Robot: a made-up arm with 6 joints. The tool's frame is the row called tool. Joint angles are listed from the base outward.
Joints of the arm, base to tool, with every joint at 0 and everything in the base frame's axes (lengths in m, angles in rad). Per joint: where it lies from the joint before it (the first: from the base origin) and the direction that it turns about. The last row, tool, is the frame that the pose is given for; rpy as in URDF.
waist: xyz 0.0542 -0.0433 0.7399 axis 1 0 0
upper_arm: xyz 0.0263 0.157 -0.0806 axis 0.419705 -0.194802 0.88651
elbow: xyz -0.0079 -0.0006 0.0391 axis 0 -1 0
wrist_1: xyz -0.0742 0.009 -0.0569 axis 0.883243 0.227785 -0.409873
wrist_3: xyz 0.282 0.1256 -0.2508 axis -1 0 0
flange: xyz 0.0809 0.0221 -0.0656 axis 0 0 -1
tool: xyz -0.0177 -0.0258 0.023 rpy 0 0 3.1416
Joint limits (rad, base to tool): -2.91..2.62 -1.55..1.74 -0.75..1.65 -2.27..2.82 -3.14..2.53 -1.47..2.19
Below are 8 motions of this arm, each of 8 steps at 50 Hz.
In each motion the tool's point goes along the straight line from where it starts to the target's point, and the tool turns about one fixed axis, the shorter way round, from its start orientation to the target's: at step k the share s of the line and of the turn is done. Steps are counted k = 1, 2, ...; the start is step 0. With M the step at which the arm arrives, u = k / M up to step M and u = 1 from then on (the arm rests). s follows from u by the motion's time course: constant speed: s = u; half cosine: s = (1 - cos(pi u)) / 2; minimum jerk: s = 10 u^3 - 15 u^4 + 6 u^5.
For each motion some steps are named. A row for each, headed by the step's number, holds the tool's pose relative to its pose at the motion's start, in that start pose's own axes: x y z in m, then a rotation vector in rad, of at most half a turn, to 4 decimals.
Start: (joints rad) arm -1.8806 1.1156 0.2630 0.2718 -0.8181 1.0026
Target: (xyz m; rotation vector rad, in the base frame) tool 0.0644 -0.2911 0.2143 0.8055 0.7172 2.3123
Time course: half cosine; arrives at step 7
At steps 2, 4, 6, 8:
2: 0.0002 0.0039 -0.0015 -0.0002 -0.0083 -0.0157
4: 0.0006 0.0126 -0.0050 -0.0006 -0.0270 -0.0511
6: 0.0009 0.0196 -0.0078 -0.0009 -0.0419 -0.0795
8: 0.0009 0.0206 -0.0082 -0.0009 -0.0441 -0.0836

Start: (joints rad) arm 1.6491 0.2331 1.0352 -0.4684 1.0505 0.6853
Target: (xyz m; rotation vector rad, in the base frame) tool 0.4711 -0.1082 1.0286 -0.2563 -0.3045 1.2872
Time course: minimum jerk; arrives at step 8
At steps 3, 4, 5, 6, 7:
3: 0.0027 0.0007 0.0033 0.0038 0.0117 0.0077
4: 0.0049 0.0012 0.0060 0.0068 0.0212 0.0140
5: 0.0071 0.0018 0.0087 0.0099 0.0307 0.0203
6: 0.0088 0.0022 0.0108 0.0123 0.0380 0.0251
7: 0.0096 0.0024 0.0119 0.0135 0.0417 0.0275

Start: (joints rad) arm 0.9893 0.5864 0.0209 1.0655 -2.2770 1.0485
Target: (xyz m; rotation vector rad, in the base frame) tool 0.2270 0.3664 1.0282 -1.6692 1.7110 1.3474
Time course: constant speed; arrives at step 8
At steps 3, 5, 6, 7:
3: 0.0042 0.0012 0.0146 0.0089 0.0491 -0.0002
5: 0.0070 0.0021 0.0243 0.0149 0.0818 -0.0004
6: 0.0084 0.0025 0.0292 0.0179 0.0981 -0.0005
7: 0.0097 0.0029 0.0341 0.0209 0.1145 -0.0005

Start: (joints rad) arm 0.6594 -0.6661 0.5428 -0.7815 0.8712 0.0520
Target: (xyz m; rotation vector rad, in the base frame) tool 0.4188 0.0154 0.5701 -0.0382 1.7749 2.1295
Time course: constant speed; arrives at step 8
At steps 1, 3, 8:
1: -0.0001 0.0005 0.0008 -0.0034 -0.0001 0.0087
3: -0.0004 0.0016 0.0023 -0.0102 -0.0003 0.0260
8: -0.0009 0.0043 0.0060 -0.0272 -0.0008 0.0693

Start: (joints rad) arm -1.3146 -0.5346 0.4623 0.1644 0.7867 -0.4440
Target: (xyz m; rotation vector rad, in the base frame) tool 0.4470 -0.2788 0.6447 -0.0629 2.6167 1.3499
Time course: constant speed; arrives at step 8
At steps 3, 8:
3: 0.0022 0.0048 -0.0050 -0.0206 -0.0167 -0.0005
8: 0.0060 0.0128 -0.0132 -0.0549 -0.0445 -0.0014

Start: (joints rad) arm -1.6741 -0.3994 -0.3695 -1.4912 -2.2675 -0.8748
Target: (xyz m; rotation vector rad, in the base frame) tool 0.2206 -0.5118 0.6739 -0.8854 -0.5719 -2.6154
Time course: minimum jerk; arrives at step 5
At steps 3, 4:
3: 0.0000 -0.0017 -0.0085 -0.0283 0.0084 -0.0058
4: 0.0000 -0.0023 -0.0117 -0.0390 0.0116 -0.0081

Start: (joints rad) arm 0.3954 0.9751 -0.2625 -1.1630 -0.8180 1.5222
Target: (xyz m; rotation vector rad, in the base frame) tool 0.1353 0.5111 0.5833 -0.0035 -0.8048 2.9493
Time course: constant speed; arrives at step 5
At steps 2, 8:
2: 0.0014 0.0084 -0.0062 0.0221 -0.0119 0.0093
8: 0.0036 0.0211 -0.0155 0.0552 -0.0297 0.0232

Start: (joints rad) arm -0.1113 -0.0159 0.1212 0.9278 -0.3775 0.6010
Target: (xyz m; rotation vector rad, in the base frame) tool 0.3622 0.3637 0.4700 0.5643 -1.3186 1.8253
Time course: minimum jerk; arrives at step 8
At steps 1, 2, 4, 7, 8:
1: 0.0010 -0.0002 -0.0004 -0.0002 -0.0023 -0.0009
2: 0.0064 -0.0013 -0.0028 -0.0010 -0.0148 -0.0061
4: 0.0309 -0.0064 -0.0135 -0.0047 -0.0716 -0.0294
7: 0.0608 -0.0125 -0.0266 -0.0093 -0.1409 -0.0579
8: 0.0618 -0.0127 -0.0270 -0.0094 -0.1432 -0.0588

